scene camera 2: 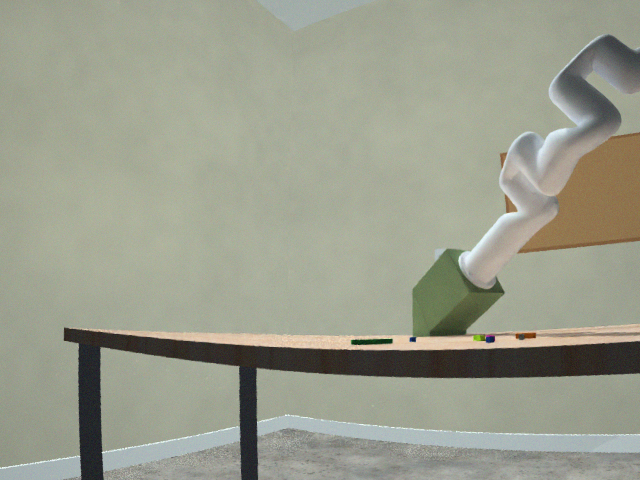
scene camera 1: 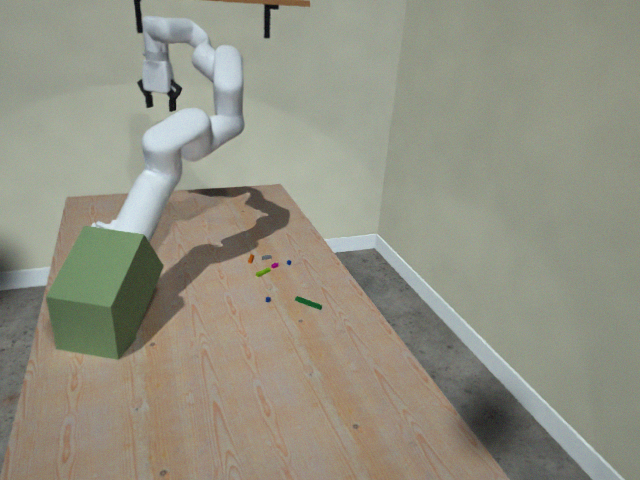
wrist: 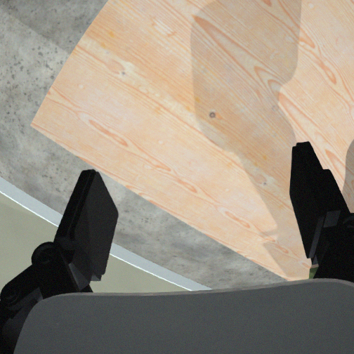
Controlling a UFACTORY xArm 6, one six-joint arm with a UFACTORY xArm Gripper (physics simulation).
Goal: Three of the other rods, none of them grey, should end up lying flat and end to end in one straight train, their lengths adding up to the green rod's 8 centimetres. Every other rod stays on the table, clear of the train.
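Places are measured from the arm's base along level axes (x down, y right, z back), in metres.
Where they show: gripper, fingertip midpoint: [scene camera 1: 161, 109]; arm's base at its link origin: [scene camera 2: 476, 270] [scene camera 1: 125, 246].
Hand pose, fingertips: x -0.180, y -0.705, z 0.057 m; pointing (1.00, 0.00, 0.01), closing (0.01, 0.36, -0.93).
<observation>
Things, the pixels of their top centre, and the offset from my fingertips. Level surfaces: height alone.
- long green rod at its top centre: [scene camera 2: 372, 339] [scene camera 1: 308, 301] dx +0.346, dy +0.679, dz -0.517 m
- lime rod at its top centre: [scene camera 2: 479, 335] [scene camera 1: 263, 270] dx +0.346, dy +0.519, dz -0.386 m
- short magenta rod at its top centre: [scene camera 1: 275, 264] dx +0.346, dy +0.477, dz -0.420 m
- second small blue rod at its top centre: [scene camera 1: 289, 261] dx +0.346, dy +0.455, dz -0.463 m
- grey rod at its top centre: [scene camera 2: 521, 334] [scene camera 1: 266, 256] dx +0.346, dy +0.427, dz -0.392 m
- orange rod at its top centre: [scene camera 2: 525, 333] [scene camera 1: 251, 257] dx +0.346, dy +0.438, dz -0.344 m
- wooden table at its surface level: dx +0.356 m
The long green rod [scene camera 1: 308, 302] [scene camera 2: 371, 341] lies flat on the table, nearest the front of the rods. A small blue rod [scene camera 1: 268, 299] [scene camera 2: 412, 339] lies to its left. A lime rod [scene camera 1: 263, 272] [scene camera 2: 478, 337] lies farther back, with a short magenta rod [scene camera 1: 275, 265] close to its far end. A second small blue rod [scene camera 1: 288, 262] lies right of the magenta one. A grey rod [scene camera 1: 266, 257] [scene camera 2: 521, 336] and an orange rod [scene camera 1: 251, 258] [scene camera 2: 527, 335] lie behind, apart from each other. My gripper [scene camera 1: 160, 106] [wrist: 196, 180] is open and empty, high above the table's far end, away from the rods.
A big green block [scene camera 1: 82, 325] [scene camera 2: 439, 299] stands at the arm's base on the left of the wooden table [scene camera 1: 232, 413] [scene camera 2: 206, 341] [wrist: 150, 130]. A brown board [scene camera 2: 584, 206] is on the wall behind the arm.
</observation>
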